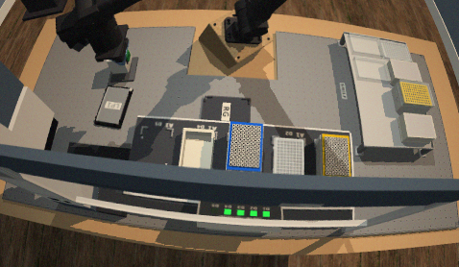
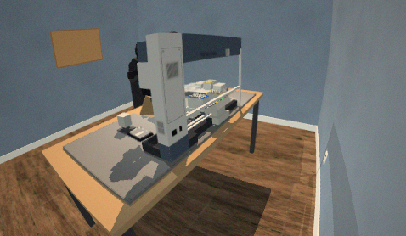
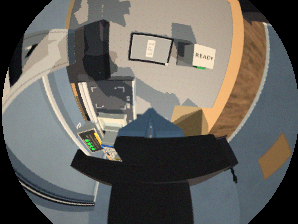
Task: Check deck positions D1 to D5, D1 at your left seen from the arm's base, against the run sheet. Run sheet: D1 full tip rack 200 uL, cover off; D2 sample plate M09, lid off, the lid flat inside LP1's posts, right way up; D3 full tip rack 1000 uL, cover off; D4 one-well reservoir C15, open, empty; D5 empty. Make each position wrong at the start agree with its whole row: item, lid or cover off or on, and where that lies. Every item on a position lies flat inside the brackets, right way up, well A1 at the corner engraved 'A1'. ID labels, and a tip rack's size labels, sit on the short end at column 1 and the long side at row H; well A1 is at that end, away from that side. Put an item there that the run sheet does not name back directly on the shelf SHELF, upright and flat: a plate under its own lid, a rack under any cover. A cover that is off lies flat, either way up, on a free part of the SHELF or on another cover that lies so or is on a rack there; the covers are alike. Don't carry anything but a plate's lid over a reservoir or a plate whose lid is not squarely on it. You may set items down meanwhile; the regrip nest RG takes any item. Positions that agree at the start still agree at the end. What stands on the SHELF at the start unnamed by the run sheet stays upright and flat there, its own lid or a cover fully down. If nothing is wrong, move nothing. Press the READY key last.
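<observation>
Now: hand 150 mm past the ready key, 50 mm to the left of it and 160 mm above it. From my hand the other things lie so: blue-framed tip rack (200 mm ahead, 300 mm to the left, 120 mm below); then flat lid (10 mm behind, 100 mm to the right, 230 mm below); then regrip nest (40 mm ahead, 270 mm to the left, 240 mm below).
</observation>
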